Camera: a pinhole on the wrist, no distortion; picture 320 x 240 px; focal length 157.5 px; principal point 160.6 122.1 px. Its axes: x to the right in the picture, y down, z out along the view. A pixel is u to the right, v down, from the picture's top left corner.
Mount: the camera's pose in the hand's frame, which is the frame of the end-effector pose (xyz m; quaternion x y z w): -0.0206 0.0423 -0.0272 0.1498 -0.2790 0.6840 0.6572
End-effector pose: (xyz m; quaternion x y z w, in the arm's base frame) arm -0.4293 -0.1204 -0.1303 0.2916 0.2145 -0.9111 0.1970
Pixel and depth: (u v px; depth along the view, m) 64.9 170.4 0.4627
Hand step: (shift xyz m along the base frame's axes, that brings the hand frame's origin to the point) -0.1310 0.3454 0.3685
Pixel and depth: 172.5 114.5 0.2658
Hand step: -0.0954 -0.0092 0.2058
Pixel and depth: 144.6 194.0 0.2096
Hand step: 0.0152 0.0568 0.1979
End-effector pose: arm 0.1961 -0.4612 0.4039 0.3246 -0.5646 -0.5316 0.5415
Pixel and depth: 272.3 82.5 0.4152
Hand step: -0.4601 0.1429 0.1097
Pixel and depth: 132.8 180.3 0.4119
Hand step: -0.2284 0.2182 -0.2662
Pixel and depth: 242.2 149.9 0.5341
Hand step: -0.4797 0.3376 -0.0153
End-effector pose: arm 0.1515 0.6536 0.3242 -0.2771 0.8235 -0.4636 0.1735
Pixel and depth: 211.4 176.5 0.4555
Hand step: 0.4480 -0.1406 -0.1077
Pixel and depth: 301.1 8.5 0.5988
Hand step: 0.2148 -0.6665 -0.5399
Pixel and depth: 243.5 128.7 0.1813
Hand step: 0.1402 -0.0668 -0.0984
